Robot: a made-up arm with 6 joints.
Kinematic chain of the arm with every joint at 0, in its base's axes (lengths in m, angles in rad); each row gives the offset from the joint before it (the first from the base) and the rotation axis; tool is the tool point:
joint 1: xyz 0 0 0.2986 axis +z
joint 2: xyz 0 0 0 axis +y
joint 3: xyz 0 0 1.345 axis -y
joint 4: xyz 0 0 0 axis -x
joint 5: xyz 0.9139 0 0 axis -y
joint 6: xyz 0 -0.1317 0 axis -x
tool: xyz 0 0 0
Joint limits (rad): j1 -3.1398..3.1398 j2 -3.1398..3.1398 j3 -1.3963..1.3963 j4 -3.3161..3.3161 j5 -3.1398..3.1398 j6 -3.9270..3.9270
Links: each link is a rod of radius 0.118 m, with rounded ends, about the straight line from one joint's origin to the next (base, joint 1, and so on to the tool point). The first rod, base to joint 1, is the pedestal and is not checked.
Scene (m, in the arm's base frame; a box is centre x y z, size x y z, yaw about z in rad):
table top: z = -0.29
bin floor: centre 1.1 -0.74 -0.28 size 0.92 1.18 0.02 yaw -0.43
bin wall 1: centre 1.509 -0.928 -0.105 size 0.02 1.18 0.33 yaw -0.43
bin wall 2: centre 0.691 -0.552 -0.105 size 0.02 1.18 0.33 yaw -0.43
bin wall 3: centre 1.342 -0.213 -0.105 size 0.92 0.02 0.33 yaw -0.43
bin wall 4: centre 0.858 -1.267 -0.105 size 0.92 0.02 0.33 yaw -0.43
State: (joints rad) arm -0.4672 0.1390 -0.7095 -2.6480 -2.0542 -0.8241
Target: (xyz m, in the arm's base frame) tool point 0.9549 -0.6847 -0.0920
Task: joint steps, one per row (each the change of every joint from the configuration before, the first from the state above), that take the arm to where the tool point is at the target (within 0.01 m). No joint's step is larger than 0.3 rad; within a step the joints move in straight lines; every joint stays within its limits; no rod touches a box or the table.
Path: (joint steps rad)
1: -0.0637 0.2582 0.0749 -0.0048 0.0000 0.0000
2: -0.0637 0.2582 0.0748 -0.0049 0.0000 0.0000
3: -0.0637 0.2582 0.0749 -0.0048 0.0000 0.0000
4: -0.0637 0.2582 0.0749 -0.0049 0.0000 0.0000

